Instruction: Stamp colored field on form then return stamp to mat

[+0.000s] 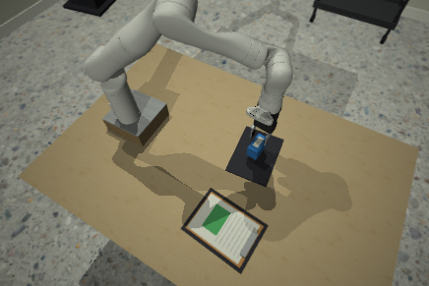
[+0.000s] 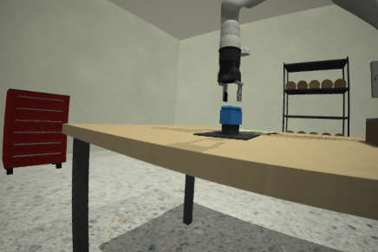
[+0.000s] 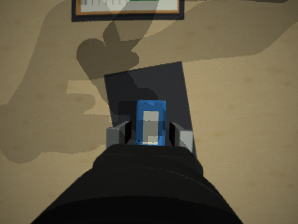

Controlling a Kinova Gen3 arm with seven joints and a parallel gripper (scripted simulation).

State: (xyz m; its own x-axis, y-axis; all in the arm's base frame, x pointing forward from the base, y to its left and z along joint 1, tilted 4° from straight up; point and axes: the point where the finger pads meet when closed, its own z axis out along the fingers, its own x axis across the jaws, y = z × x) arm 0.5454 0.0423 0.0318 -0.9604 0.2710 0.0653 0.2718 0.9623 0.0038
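My gripper is now 90 mm above the blue stamp. Also, from my hand: clipboard 320 mm to the right, 130 mm below, 10 mm ahead; dark mat 140 mm below.
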